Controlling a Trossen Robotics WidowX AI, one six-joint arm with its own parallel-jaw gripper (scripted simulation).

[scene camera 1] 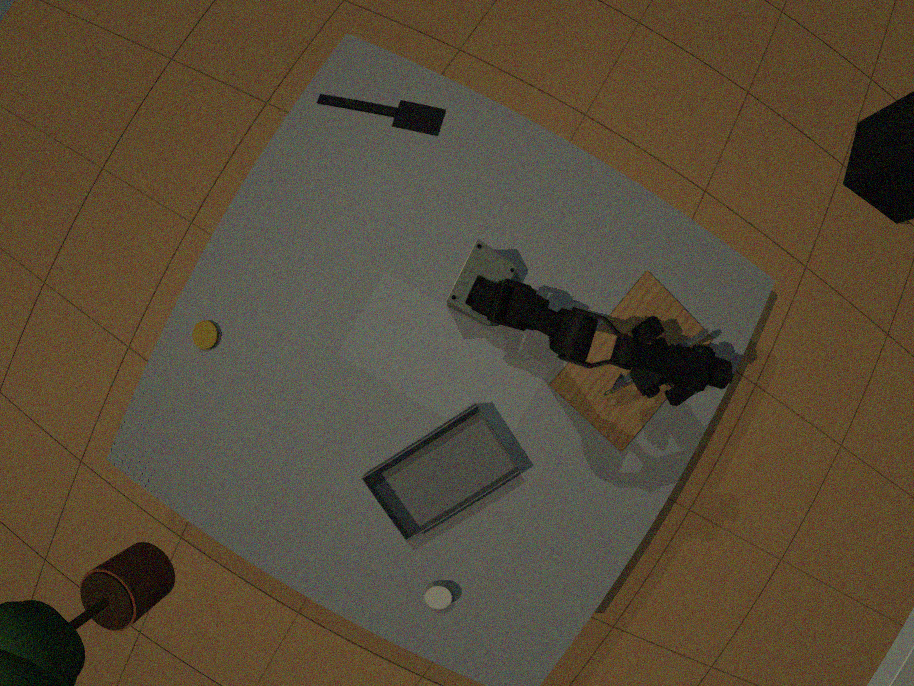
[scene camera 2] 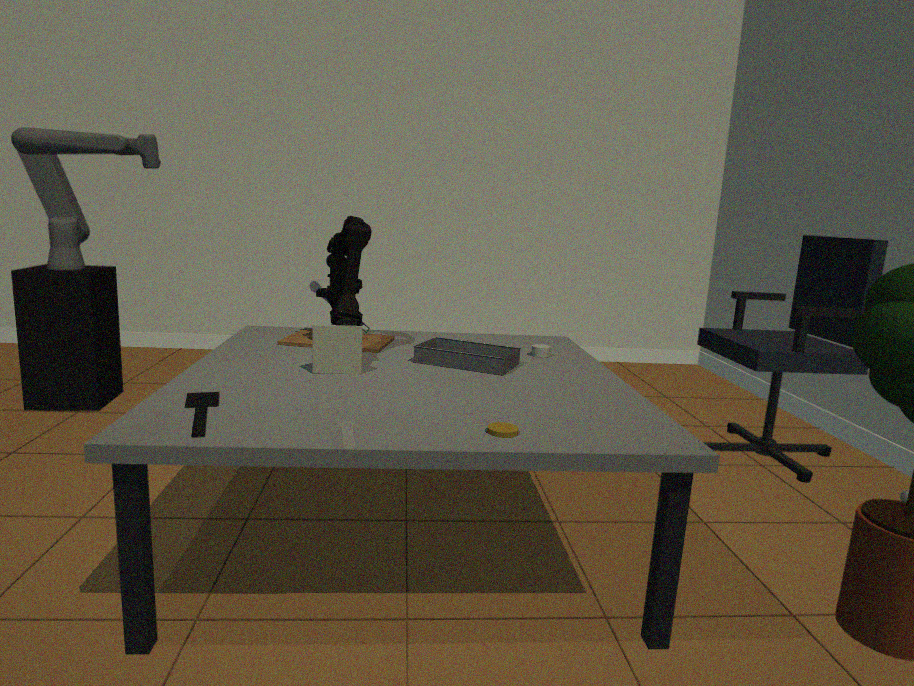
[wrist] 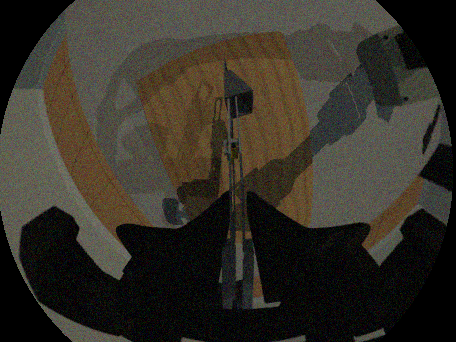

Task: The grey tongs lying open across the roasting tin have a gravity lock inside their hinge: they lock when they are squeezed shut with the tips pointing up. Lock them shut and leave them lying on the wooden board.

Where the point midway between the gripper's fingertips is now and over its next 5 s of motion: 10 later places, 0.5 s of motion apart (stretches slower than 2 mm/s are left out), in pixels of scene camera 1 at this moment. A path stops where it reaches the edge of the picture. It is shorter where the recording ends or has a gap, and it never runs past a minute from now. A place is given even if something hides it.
My gripper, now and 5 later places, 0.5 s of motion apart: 651, 361; 646, 360; 642, 361; 640, 361; 609, 384; 593, 386
